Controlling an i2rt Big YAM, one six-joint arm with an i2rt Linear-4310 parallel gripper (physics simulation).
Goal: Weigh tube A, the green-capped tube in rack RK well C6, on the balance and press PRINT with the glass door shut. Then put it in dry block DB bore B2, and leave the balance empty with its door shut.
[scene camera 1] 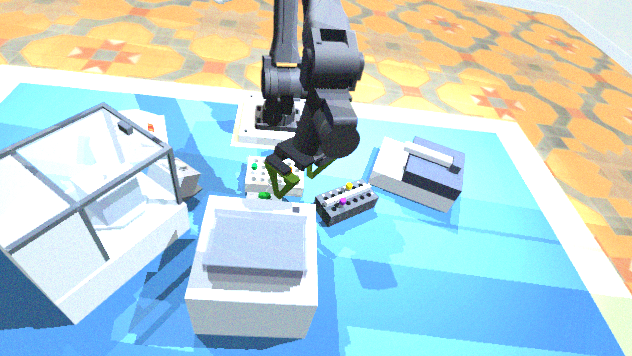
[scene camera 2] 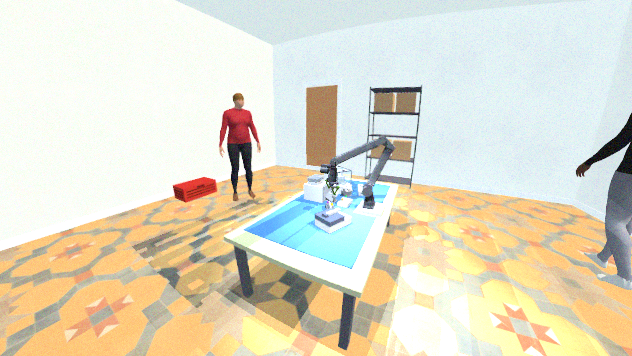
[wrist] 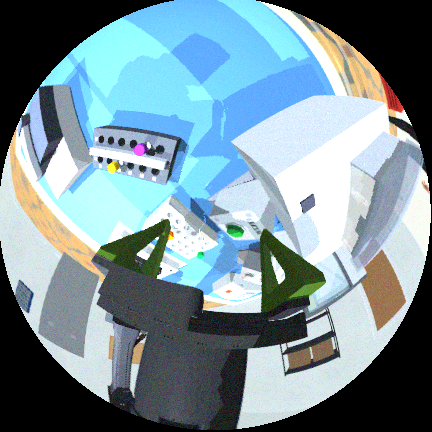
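Seen in the pictures: gripper, fingertip midpoint: (scene camera 1: 294, 186) (scene camera 2: 331, 191) (wrist: 214, 228); arm's base, link origin: (scene camera 1: 277, 120) (scene camera 2: 368, 205) (wrist: 138, 263).
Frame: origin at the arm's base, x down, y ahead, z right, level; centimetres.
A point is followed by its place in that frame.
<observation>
The white rack (scene camera 1: 250, 187) @[y 23.4, x 0.5, z 6.3 cm] (wrist: 194, 216) @[y 23.7, x 1.7, z 0.7 cm] holds a green-capped tube (scene camera 1: 254, 166) @[y 20.5, x -3.2, z 5.6 cm] (wrist: 200, 255) @[y 20.5, x -3.2, z 5.4 cm] at one corner and an orange-capped tube (wrist: 170, 235) @[y 21.1, x -3.2, z -1.9 cm]. My gripper (scene camera 1: 296, 186) @[y 30.3, x -8.1, z -2.0 cm] (wrist: 214, 228) @[y 30.3, x -8.1, z -2.0 cm] is open and empty, above the rack's side nearer the dark block. The balance, a framed glass box on a white base (scene camera 1: 135, 265) @[y 42.6, x 0.0, z 25.3 cm], stands at the left in scene camera 1; I cannot tell whether its door is shut, and its PRINT key is not readable. A dark grey two-row block (scene camera 1: 350, 211) @[y 30.0, x -0.4, z -15.0 cm] (wrist: 174, 150) @[y 31.0, x -0.5, z -9.6 cm], seemingly the dry block, holds a yellow-capped tube (scene camera 1: 349, 186) @[y 25.4, x -3.3, z -14.8 cm] (wrist: 113, 167) @[y 25.2, x -3.4, z -14.6 cm] and a magenta-capped tube (scene camera 1: 342, 201) @[y 29.7, x -3.4, z -12.6 cm] (wrist: 140, 149) @[y 29.5, x -3.4, z -12.6 cm].
A tall white box with a grey lid (scene camera 1: 252, 315) @[y 54.2, x -6.7, z 5.2 cm] (wrist: 305, 145) @[y 40.2, x -10.3, z -4.8 cm] stands beside the balance. A green round pad (scene camera 1: 264, 195) @[y 30.1, x -5.0, z 3.5 cm] (wrist: 235, 230) @[y 30.0, x -5.0, z 2.9 cm] lies between it and the rack. A white and dark-blue device (scene camera 1: 435, 172) @[y 22.3, x -5.8, z -35.2 cm] (scene camera 2: 332, 220) @[y 14.6, x -5.7, z -43.1 cm] stands beyond the dark block. A small white box (scene camera 1: 187, 182) @[y 25.6, x -2.9, z 18.8 cm] is by the balance.
</observation>
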